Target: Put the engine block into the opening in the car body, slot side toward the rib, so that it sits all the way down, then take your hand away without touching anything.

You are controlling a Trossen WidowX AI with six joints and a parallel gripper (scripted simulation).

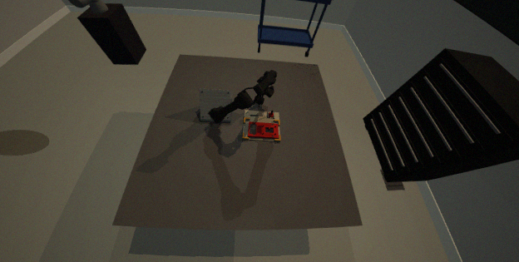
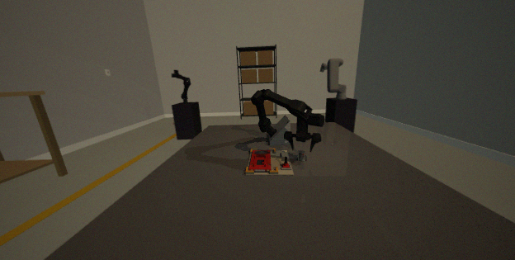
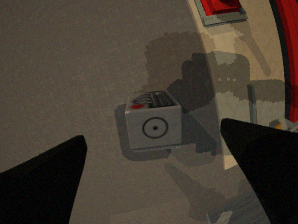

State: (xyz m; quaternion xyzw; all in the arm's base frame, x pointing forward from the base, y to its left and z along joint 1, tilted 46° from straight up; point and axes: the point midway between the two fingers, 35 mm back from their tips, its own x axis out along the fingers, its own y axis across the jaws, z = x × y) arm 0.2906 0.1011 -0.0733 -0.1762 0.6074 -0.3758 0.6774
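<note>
Right now my gripper tip is 30 mm above the engine block.
</note>
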